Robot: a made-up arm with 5 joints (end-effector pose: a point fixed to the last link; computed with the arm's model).
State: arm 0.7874 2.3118 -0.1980 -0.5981 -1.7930
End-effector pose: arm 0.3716 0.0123 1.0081 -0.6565 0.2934 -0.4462 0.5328
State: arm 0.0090 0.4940 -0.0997 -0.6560 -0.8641
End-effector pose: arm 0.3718 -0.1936 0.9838 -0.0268 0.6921 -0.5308 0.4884
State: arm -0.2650 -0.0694 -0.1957 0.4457 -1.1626
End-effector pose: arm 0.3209 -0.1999 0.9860 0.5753 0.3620 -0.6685 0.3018
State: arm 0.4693 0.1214 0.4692 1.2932 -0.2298
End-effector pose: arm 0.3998 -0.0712 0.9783 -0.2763 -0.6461 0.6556 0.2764
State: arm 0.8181 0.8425 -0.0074 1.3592 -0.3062
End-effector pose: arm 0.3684 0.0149 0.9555 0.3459 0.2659 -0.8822 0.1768
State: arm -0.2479 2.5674 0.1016 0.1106 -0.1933
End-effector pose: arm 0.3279 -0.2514 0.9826 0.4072 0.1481 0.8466 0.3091
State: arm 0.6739 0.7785 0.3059 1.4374 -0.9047
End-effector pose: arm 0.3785 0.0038 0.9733 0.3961 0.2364 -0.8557 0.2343
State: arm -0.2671 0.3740 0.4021 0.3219 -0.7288
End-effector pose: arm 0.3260 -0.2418 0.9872 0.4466 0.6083 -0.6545 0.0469
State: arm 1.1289 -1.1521 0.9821 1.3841 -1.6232
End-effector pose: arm 0.3689 0.0305 0.9992 -0.2562 -0.9162 0.2609 0.1641
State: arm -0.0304 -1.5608 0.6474 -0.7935 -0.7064
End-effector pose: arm 0.3966 -0.1978 0.9577 0.5471 0.4216 0.4835 0.5377
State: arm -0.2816 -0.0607 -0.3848 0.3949 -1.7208
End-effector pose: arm 0.3031 -0.1849 0.9719 0.5510 0.1623 -0.6029 0.5537
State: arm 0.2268 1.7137 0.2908 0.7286 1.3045
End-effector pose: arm 0.3484 -0.1861 0.9716 -0.0984 -0.0221 0.6725 0.7332
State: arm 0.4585 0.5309 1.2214 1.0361 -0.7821
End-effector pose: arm 0.4120 -0.1070 0.9971 -0.2982 -0.6947 0.6267 0.1890
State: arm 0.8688 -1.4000 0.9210 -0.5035 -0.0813
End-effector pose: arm 0.3978 0.0430 0.9711 -0.0107 0.7764 0.5649 0.2793
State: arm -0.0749 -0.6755 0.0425 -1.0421 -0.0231
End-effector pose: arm 0.3925 -0.1978 0.9785 0.0652 0.7371 -0.3021 0.6010
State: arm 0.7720 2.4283 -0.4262 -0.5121 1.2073
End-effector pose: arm 0.4136 -0.0504 1.0204 0.1225 0.6882 0.6101 0.3730
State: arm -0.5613 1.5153 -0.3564 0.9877 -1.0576
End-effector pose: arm 0.2560 -0.2480 0.9341 -0.0683 -0.1389 -0.9766 0.1495
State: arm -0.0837 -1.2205 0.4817 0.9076 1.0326
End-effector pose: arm 0.3802 -0.1613 0.9816 0.2055 -0.9472 -0.1371 0.2046
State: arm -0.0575 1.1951 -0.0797 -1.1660 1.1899
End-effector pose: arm 0.3484 -0.2545 0.9332 0.7271 -0.0739 0.5976 0.3297
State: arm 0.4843 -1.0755 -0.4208 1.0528 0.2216
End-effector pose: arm 0.3941 -0.0394 0.9870 -0.2509 -0.8660 0.3527 0.2502
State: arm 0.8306 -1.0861 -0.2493 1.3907 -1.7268
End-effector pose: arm 0.3252 0.0388 1.0427 0.7297 0.4818 -0.4484 0.1853
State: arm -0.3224 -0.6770 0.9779 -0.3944 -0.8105
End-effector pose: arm 0.3255 -0.2719 0.9388 0.6379 0.6485 0.1958 0.3662
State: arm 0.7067 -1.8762 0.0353 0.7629 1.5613
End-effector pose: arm 0.3604 0.0305 1.0157 0.6728 -0.7156 -0.1722 0.0755
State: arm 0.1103 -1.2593 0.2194 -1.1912 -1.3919
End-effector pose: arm 0.4108 -0.1778 0.9446 0.5157 0.2891 0.5050 0.6289
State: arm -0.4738 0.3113 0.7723 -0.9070 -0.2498
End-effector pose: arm 0.2995 -0.3060 0.9587 0.2197 0.8562 -0.3316 0.3296
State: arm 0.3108 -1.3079 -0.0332 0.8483 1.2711
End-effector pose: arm 0.3955 -0.0543 0.9794 0.3292 -0.9003 0.0178 0.2841
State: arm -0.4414 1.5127 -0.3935 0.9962 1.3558
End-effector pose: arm 0.2320 -0.2890 0.9641 -0.2578 0.1509 0.5443 0.7839
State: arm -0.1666 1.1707 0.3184 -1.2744 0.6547
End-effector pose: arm 0.3443 -0.2531 0.9336 0.6420 -0.5036 0.5690 0.1016
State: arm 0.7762 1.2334 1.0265 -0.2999 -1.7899
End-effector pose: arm 0.3864 -0.0642 1.0175 0.2325 0.7254 -0.2379 0.6026
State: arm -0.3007 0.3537 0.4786 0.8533 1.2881
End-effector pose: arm 0.3129 -0.2280 0.9265 0.0338 -0.6351 0.1817 0.7500
